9 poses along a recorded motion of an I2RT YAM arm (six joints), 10 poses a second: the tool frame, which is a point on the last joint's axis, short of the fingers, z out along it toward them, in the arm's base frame.
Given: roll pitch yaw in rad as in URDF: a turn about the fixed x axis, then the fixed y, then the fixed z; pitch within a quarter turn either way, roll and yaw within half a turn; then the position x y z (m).
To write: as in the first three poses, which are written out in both.
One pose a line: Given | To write
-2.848, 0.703, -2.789, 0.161, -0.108, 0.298 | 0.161, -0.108, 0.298, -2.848, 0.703, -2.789
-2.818, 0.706, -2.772, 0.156, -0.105, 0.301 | 0.156, -0.105, 0.301, -2.818, 0.706, -2.772
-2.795, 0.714, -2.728, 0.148, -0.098, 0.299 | 0.148, -0.098, 0.299, -2.795, 0.714, -2.728
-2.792, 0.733, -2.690, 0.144, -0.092, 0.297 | 0.144, -0.092, 0.297, -2.792, 0.733, -2.690
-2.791, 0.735, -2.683, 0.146, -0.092, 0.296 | 0.146, -0.092, 0.296, -2.791, 0.735, -2.683
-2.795, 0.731, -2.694, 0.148, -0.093, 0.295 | 0.148, -0.093, 0.295, -2.795, 0.731, -2.694
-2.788, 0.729, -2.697, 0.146, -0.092, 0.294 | 0.146, -0.092, 0.294, -2.788, 0.729, -2.697
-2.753, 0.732, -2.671, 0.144, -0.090, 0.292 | 0.144, -0.090, 0.292, -2.753, 0.732, -2.671
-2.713, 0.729, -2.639, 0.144, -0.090, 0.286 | 0.144, -0.090, 0.286, -2.713, 0.729, -2.639
